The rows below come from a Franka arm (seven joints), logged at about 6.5 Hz.
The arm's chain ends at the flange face. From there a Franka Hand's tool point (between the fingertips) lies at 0.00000 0.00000 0.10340 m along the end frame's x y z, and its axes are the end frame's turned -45 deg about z.
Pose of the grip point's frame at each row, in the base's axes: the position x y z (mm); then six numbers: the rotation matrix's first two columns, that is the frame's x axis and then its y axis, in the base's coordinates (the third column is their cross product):
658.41 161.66 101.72 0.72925 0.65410 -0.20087 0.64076 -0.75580 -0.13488
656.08 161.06 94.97 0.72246 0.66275 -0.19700 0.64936 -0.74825 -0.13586
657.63 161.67 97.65 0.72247 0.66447 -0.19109 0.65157 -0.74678 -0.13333
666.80 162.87 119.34 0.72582 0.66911 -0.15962 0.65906 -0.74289 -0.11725
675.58 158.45 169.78 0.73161 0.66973 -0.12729 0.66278 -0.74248 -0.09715
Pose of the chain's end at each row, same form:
683.23 164.80 202.05 0.96874 -0.07191 -0.23741 -0.06257 -0.99695 0.04666
680.63 164.14 195.37 0.97002 -0.06046 -0.23537 -0.05169 -0.99773 0.04323
681.55 164.58 198.20 0.97159 -0.05820 -0.22940 -0.05013 -0.99790 0.04084
687.17 164.95 220.69 0.97926 -0.05217 -0.19578 -0.04721 -0.99843 0.02996
692.08 159.82 271.85 0.98598 -0.05144 -0.15870 -0.04867 -0.99858 0.02131

